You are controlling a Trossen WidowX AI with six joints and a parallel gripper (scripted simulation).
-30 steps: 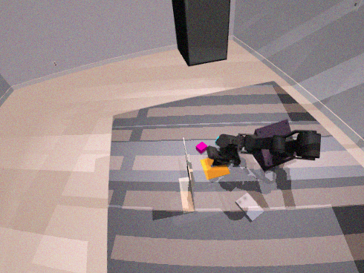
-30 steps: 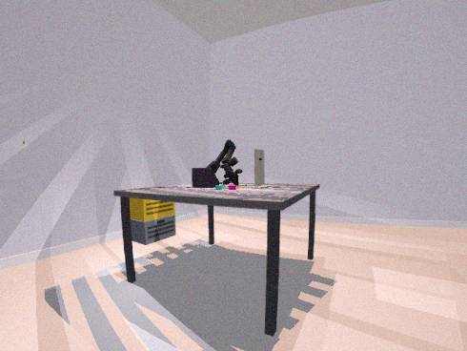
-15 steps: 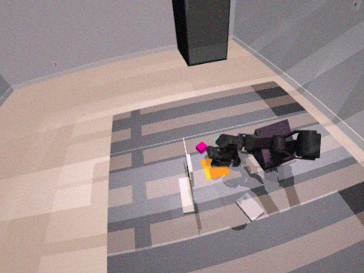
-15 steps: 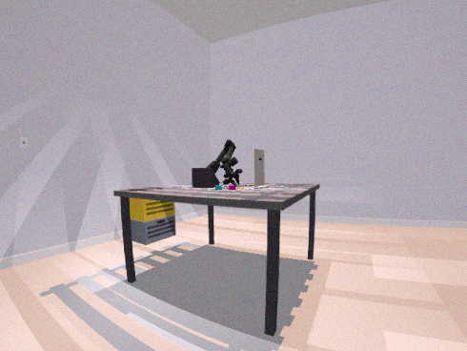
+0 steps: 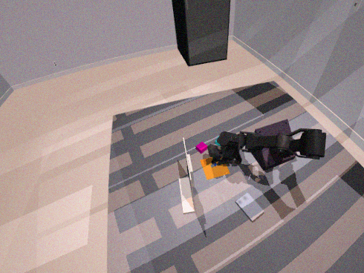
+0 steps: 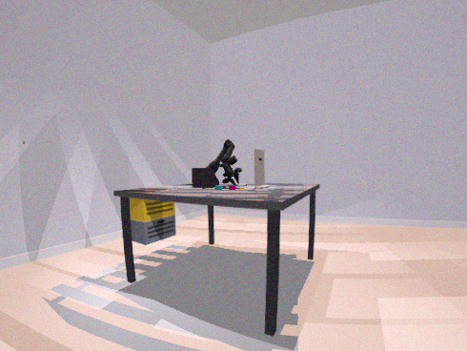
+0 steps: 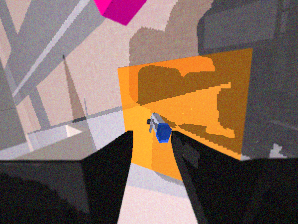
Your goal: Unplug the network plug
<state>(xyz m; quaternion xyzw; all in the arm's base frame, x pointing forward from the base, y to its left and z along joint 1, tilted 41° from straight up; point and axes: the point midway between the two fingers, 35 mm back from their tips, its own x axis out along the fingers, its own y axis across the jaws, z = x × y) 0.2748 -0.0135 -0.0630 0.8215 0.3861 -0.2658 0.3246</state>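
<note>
The blue network plug lies 2 cm below my gripper tip. From my gripper tip the other things lie so: orange marked square: 3 cm below; then magenta cube: 2 cm ahead, 13 cm to the right, 1 cm below; then cyan cube: 9 cm behind, 13 cm to the right, 1 cm below.
</note>
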